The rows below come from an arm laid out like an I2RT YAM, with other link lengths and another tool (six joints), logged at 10 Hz.
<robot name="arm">
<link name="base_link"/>
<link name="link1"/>
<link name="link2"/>
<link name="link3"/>
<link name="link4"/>
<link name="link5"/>
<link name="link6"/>
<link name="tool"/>
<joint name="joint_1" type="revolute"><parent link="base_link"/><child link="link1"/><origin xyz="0 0 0.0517"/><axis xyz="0 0 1"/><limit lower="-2.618" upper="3.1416"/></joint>
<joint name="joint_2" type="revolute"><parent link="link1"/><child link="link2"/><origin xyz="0.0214 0.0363 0.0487"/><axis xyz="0 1 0"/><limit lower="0" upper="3.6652"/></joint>
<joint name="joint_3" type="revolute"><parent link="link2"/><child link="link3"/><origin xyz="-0.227 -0.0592 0"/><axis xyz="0 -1 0"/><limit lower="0" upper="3.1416"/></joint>
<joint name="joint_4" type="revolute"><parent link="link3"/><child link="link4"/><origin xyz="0.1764 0.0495 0.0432"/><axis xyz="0 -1 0"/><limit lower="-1.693" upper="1.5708"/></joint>
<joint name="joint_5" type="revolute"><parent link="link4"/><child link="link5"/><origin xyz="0.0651 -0.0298 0.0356"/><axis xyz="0 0 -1"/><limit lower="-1.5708" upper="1.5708"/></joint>
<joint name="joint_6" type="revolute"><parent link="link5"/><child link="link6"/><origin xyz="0.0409 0 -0.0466"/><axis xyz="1 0 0"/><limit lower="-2.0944" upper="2.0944"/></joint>
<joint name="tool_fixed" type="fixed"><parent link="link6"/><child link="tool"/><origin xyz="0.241 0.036 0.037" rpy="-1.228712 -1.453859 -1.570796"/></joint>
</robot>
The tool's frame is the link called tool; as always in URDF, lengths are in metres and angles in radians.
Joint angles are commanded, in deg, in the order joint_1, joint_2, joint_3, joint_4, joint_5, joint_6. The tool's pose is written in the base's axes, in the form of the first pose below.
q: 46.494, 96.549, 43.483, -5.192, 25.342, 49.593
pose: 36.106 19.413 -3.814 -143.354 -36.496 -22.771
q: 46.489, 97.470, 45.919, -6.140, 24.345, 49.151
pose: 36.472 20.488 -3.475 -142.632 -36.041 -22.335
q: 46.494, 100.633, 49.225, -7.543, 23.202, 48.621
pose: 36.651 21.487 -4.297 -143.977 -34.822 -20.537
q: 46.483, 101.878, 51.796, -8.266, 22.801, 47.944
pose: 37.215 22.413 -3.930 -143.589 -34.939 -20.029
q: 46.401, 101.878, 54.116, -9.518, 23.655, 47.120
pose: 38.043 22.737 -2.823 -143.303 -36.268 -20.091
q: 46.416, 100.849, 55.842, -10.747, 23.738, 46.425
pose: 38.528 23.293 -1.449 -142.084 -37.148 -20.320
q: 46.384, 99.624, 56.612, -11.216, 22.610, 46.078
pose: 38.580 24.091 -0.424 -140.118 -37.013 -20.629
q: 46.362, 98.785, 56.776, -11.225, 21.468, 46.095
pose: 38.466 24.698 0.127 -138.516 -36.544 -20.947
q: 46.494, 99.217, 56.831, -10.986, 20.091, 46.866
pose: 38.125 25.310 -0.239 -137.635 -35.178 -21.086
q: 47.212, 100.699, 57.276, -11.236, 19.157, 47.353
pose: 37.488 26.018 -1.254 -138.412 -33.799 -19.751
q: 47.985, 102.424, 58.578, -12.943, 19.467, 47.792
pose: 37.023 26.129 -2.270 -140.605 -33.032 -18.287
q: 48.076, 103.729, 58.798, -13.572, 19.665, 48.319
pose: 36.769 25.748 -3.273 -142.228 -32.319 -17.846
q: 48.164, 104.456, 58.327, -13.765, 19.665, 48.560
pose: 36.370 25.372 -4.154 -143.578 -31.673 -17.237
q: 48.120, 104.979, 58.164, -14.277, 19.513, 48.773
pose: 36.040 25.032 -4.820 -144.662 -30.990 -16.817
